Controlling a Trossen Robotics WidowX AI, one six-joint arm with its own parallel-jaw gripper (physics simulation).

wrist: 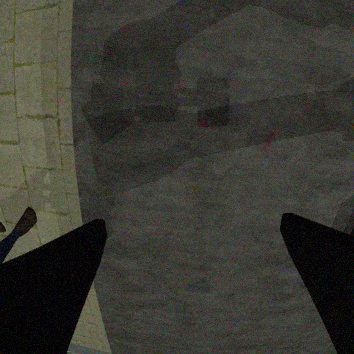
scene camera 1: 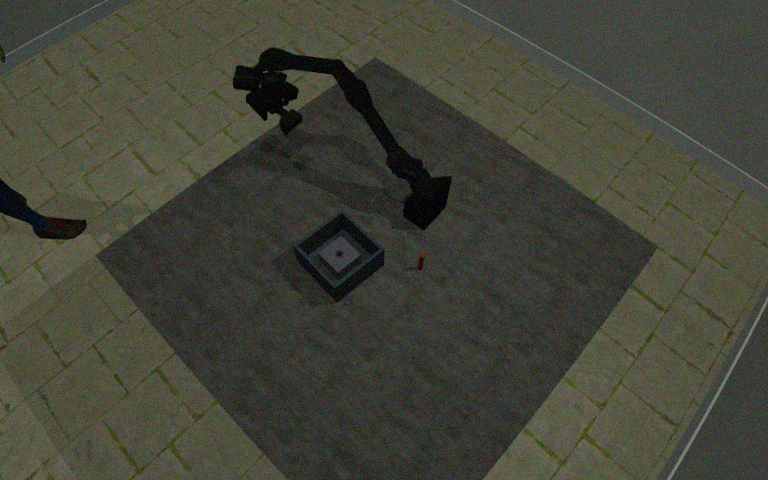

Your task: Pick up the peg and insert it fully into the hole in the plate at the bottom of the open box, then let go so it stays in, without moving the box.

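Places are measured from the arm's base along level axes (x ahead, y left, z up), in centimetres.
Where they show: gripper, fingertip midpoint: (wrist: 194, 225) (scene camera 1: 276, 127); arm's base, origin of the base link: (scene camera 1: 426, 190).
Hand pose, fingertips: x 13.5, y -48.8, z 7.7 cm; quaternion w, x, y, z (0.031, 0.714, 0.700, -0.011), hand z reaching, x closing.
Note:
Each offset is from my fingertips to the centre of the thing. "spot": to the spot under its first point. Level surfaces: height alone.
The small red peg @(dx +3.8, dy +59.6, dz -16.4 cm) (scene camera 1: 420, 262) appears to stand upright on the dark mat, between the box and the arm's base and a little toward the front; the peg does not show in the wrist view. The open dark box @(dx +17.3, dy +39.0, dz -15.5 cm) (scene camera 1: 362, 278) stands left of the peg. The light square plate @(dx +17.3, dy +39.0, dz -17.0 cm) (scene camera 1: 330, 260) lies at its bottom, with a small dark hole @(spot: dx +16.6, dy +38.4, dz -16.0 cm) (scene camera 1: 339, 253) at the middle. My gripper (scene camera 1: 275, 123) (wrist: 194, 225) is open with nothing between its fingers. It hangs high above the back-left edge of the mat, well away from the peg and the box.
The arm's black base (scene camera 1: 428, 203) stands behind the peg, and the arm arches over to the back left. Paving (scene camera 1: 186, 152) surrounds the dark mat @(dz -20.5 cm) (scene camera 1: 396, 367). A person's shoe (scene camera 1: 61, 227) (wrist: 29, 218) rests on the paving at the left. The arm's shadow crosses the mat.

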